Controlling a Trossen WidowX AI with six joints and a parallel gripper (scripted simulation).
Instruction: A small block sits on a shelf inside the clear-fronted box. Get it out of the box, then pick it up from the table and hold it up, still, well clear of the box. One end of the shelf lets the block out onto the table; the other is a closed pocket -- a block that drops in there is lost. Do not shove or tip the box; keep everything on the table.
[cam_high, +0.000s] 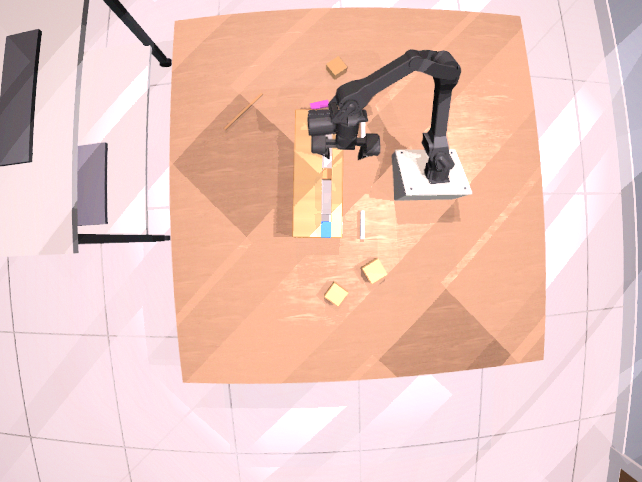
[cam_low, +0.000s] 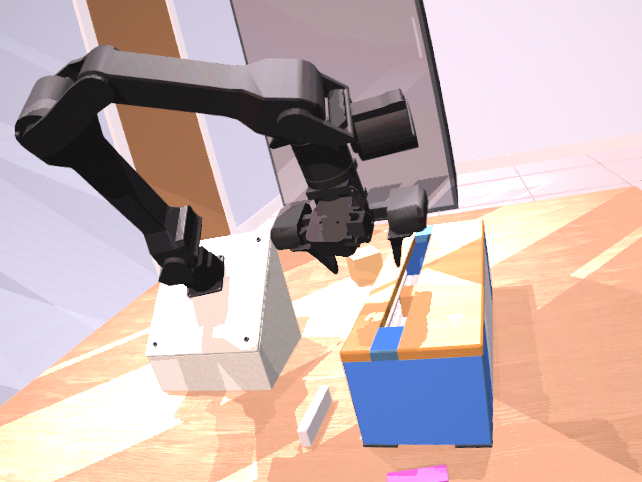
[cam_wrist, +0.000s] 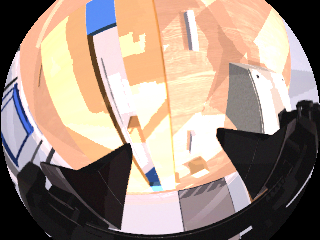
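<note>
Right now the orange block is 70 mm below my gripper tip, 50 mm ahead of it and 30 mm to the left of it. From my gripper tip the other things lie so: thin stick: 300 mm ahead, 230 mm to the right, 150 mm below; then box: 90 mm below, 40 mm ahead, 30 mm to the left.
</note>
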